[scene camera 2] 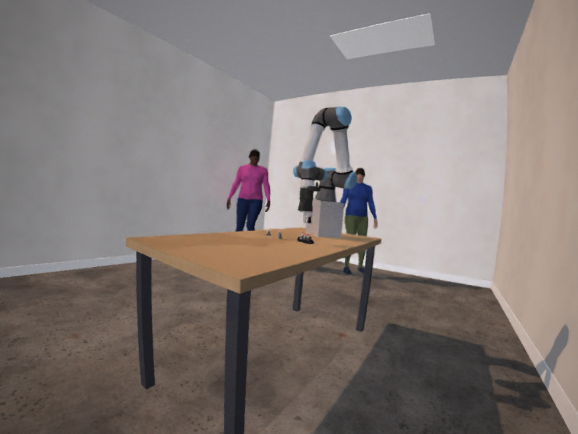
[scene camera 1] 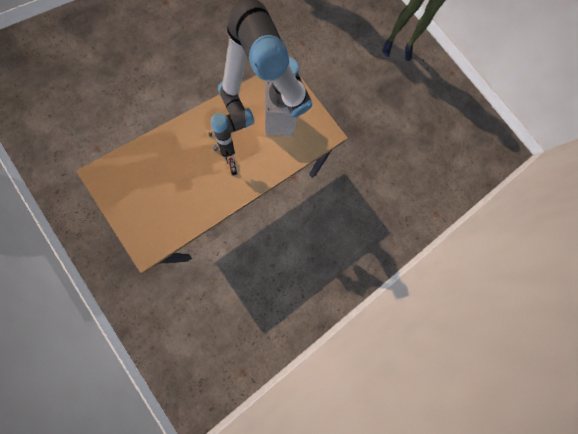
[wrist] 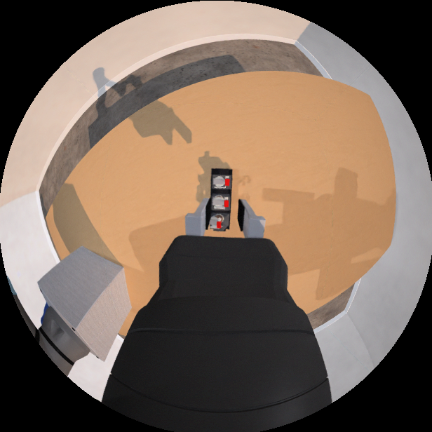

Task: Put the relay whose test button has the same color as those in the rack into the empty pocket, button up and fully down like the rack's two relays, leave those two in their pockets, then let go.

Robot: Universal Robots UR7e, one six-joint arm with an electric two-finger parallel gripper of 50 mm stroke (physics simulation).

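Places are measured from the arm's base along level axes (x ahead, y left, z up), in metres.
Where they show: gripper, between the fingertips: (scene camera 2: 307, 223) (scene camera 1: 230, 160); arm's base, origin of its link: (scene camera 2: 325, 200).
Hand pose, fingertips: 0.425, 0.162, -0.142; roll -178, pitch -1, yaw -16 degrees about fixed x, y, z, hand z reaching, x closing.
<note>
Each offset is from my fingertips to the top centre of the thing, as dx, dy, dz. Level surfaces: height alone.
The black rack (scene camera 1: 234, 173) (scene camera 2: 311, 243) (wrist: 221, 171) stands on the table with a relay in each of its three pockets, all with red buttons facing up. In the wrist view, the far relay (wrist: 220, 181) and the middle relay (wrist: 219, 202) sit square, their buttons at the right. The near relay (wrist: 217, 222) looks turned or tilted in its pocket, with its button nearer the middle; its depth is hard to tell. My gripper (scene camera 2: 307, 221) (wrist: 224, 208) is open and empty, above the rack, with its fingers on either side of it in the wrist view.
Two small loose parts, one {+0.023, -0.262, -0.064} (scene camera 1: 210, 134) (scene camera 2: 268, 233) and another {+0.036, -0.159, -0.064} (scene camera 1: 215, 147) (scene camera 2: 280, 235), stand on the table {dz -0.108} (scene camera 1: 150, 200) (scene camera 2: 210, 255) (wrist: 300, 135) away from the rack. A grey block (scene camera 1: 280, 124) (scene camera 2: 328, 220) (wrist: 82, 285) stands by the arm's base.
</note>
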